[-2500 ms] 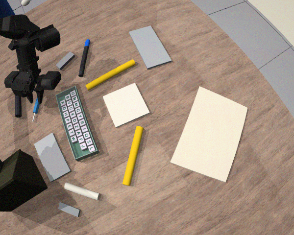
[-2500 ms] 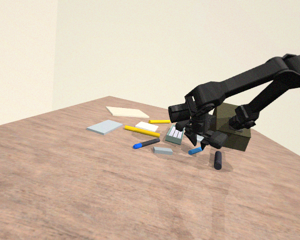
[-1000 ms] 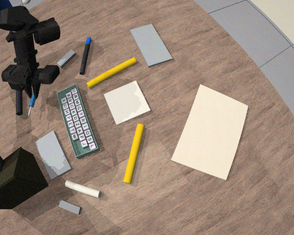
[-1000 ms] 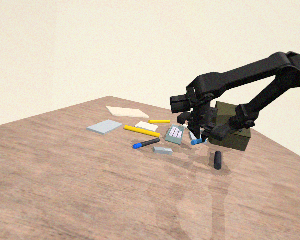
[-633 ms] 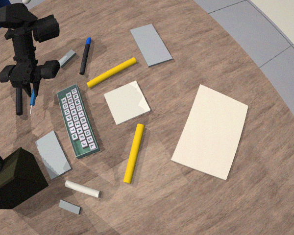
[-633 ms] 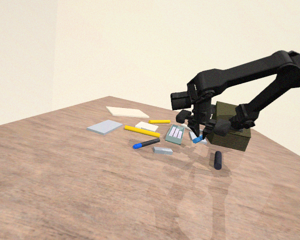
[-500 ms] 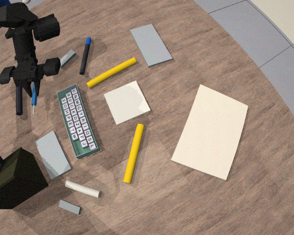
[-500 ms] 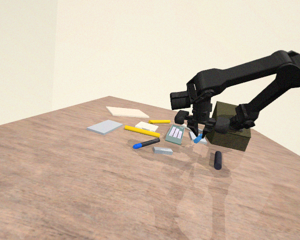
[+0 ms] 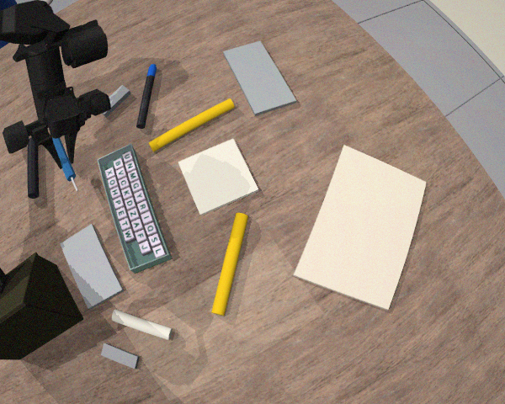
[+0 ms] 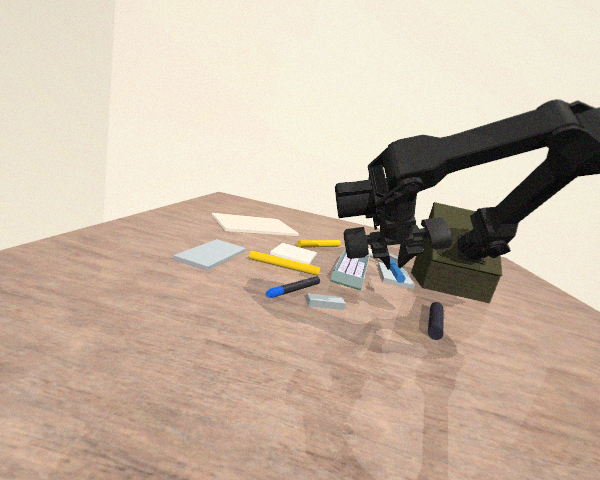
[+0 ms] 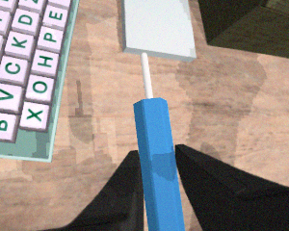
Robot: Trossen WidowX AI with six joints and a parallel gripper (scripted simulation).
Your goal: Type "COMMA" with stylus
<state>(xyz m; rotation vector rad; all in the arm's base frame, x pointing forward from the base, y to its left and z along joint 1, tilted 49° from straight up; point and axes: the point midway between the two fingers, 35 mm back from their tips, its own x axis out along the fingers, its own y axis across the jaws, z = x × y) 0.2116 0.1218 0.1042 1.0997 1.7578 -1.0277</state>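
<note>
My gripper tip is now 8 cm to the right of the dark cylinder, 8 cm past it and 5 cm above it. Also, from my gripper tip: small grey block (13 cm ahead, 11 cm to the left, 6 cm below); then grey plate (15 cm to the right, 6 cm below, 5 cm behind); then blue stylus (1 cm to the right).
</note>
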